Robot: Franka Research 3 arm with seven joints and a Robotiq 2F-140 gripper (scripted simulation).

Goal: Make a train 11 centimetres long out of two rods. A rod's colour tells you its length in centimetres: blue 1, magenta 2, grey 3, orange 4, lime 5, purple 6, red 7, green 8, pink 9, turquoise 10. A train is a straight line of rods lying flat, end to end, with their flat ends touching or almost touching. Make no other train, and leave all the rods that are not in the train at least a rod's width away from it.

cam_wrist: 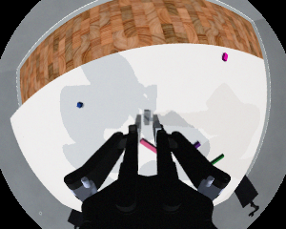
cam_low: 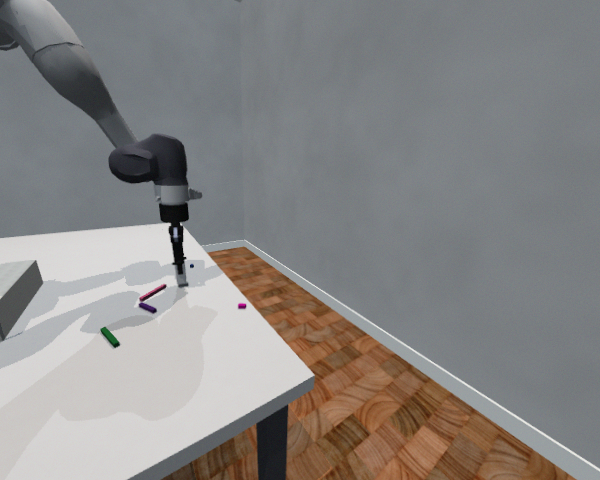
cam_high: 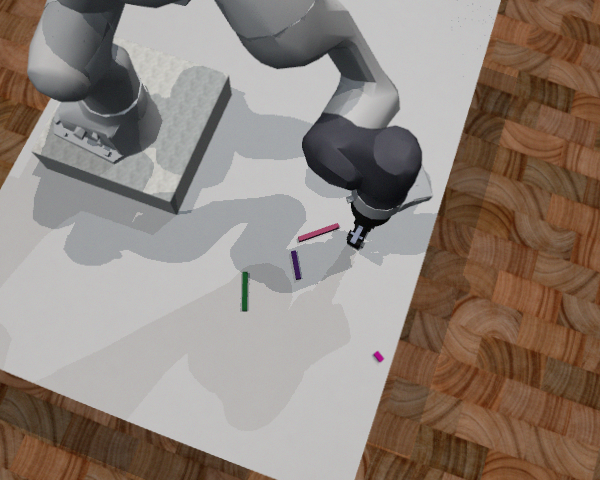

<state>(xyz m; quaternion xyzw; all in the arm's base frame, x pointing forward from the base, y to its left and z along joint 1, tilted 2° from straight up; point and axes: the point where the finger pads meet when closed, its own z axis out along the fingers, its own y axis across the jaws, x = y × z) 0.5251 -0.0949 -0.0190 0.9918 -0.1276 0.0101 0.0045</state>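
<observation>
Now: the grey rod 5 cm below my hand. From my hand the other things lie so: small blue rod 7 cm ahead, 14 cm to the left, 5 cm below; pink rod 8 cm behind, 5 cm below; purple rod 11 cm behind, 8 cm to the right, 5 cm below.
</observation>
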